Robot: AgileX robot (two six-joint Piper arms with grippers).
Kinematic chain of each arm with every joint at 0, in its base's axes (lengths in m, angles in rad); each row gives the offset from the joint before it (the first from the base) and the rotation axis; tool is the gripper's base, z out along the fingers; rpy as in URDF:
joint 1: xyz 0 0 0.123 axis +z
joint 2: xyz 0 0 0 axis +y
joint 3: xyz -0.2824 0 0.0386 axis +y
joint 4: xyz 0.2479 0 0.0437 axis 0.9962 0 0.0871
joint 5: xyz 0 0 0 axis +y
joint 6: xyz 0.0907 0 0.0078 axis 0.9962 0 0.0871
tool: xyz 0 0 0 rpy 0 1.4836 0
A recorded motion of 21 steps. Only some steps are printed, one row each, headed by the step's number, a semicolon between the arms.
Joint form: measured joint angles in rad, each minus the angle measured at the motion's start. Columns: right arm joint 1, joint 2, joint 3, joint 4, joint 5, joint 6; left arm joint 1, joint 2, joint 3, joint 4, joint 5, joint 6.
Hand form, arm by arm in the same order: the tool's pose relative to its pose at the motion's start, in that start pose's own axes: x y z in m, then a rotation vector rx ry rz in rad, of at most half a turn. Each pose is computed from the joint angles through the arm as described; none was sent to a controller.
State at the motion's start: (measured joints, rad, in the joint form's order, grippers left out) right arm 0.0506 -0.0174 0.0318 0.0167 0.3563 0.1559; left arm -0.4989 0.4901 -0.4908 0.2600 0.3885 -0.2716
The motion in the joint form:
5: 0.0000 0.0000 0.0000 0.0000 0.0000 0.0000; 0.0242 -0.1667 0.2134 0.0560 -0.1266 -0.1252
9: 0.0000 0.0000 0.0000 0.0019 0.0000 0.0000; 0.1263 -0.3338 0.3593 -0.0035 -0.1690 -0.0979
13: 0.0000 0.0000 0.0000 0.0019 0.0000 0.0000; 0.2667 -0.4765 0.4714 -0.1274 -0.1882 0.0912
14: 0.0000 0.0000 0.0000 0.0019 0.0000 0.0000; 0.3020 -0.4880 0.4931 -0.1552 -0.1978 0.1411
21: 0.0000 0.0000 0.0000 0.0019 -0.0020 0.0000; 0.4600 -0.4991 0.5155 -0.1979 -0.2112 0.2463
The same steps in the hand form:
5: 0.0000 0.0000 0.0000 0.0000 0.0000 0.0000; 0.0493 0.0027 -0.0072 -0.0017 -0.0799 -0.0738
9: 0.0000 0.0001 0.0000 -0.0007 0.0001 0.0018; 0.0867 0.0085 -0.0144 -0.0709 -0.1416 -0.1265
13: 0.0000 0.0001 0.0000 -0.0007 0.0001 0.0018; 0.1165 0.0135 -0.0166 -0.1836 -0.1858 -0.0835
14: 0.0000 0.0001 0.0000 -0.0007 0.0001 0.0018; 0.1223 0.0148 -0.0153 -0.2139 -0.1827 -0.0672
21: -0.0002 0.0001 0.0000 -0.0010 -0.0019 0.0018; 0.1285 0.0225 -0.0159 -0.3658 -0.1733 -0.0344

